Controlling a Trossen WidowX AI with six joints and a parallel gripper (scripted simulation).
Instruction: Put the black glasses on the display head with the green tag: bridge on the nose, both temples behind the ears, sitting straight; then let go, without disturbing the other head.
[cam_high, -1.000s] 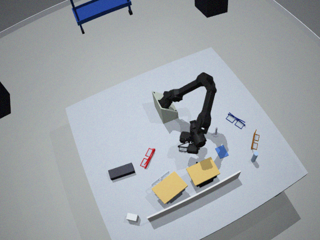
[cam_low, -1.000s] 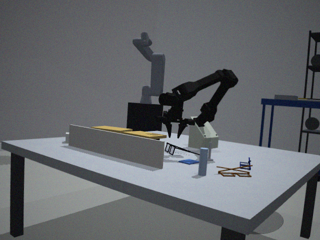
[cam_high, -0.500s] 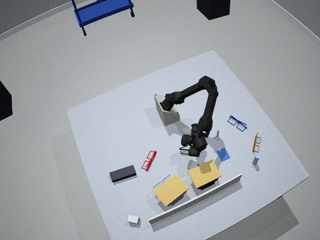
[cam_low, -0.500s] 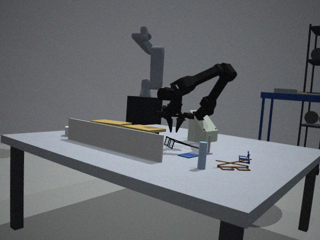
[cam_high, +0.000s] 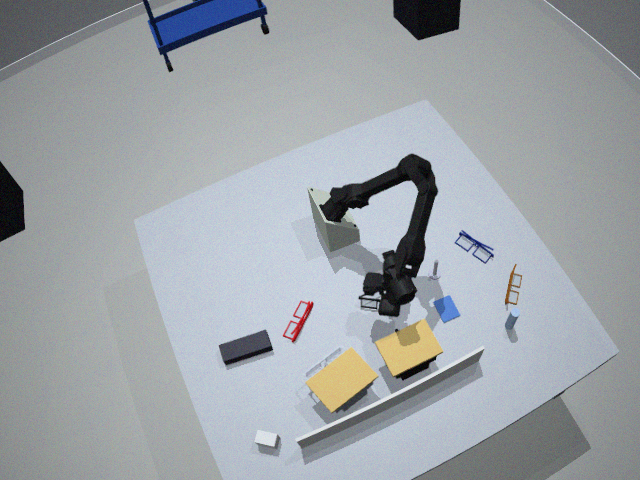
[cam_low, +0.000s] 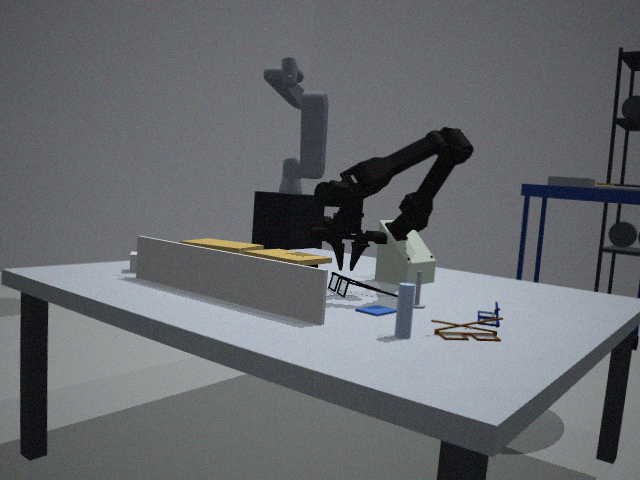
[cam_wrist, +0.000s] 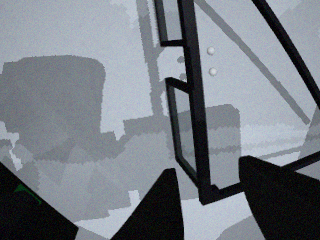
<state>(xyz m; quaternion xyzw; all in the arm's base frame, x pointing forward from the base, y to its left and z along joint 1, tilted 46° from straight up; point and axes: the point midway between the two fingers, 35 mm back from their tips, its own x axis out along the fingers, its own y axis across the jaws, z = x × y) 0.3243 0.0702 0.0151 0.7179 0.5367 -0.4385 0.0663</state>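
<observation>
The grey peg is 50 mm behind my gripper tip, 180 mm to the left of it and 40 mm below it. Also, from my gripper tip: blue flat square 90 mm ahead, 160 mm to the left, 60 mm below; then dark display head 150 mm ahead, 40 mm to the right, 10 mm below; then long white board 290 mm ahead, 140 mm to the right, 10 mm below.
</observation>
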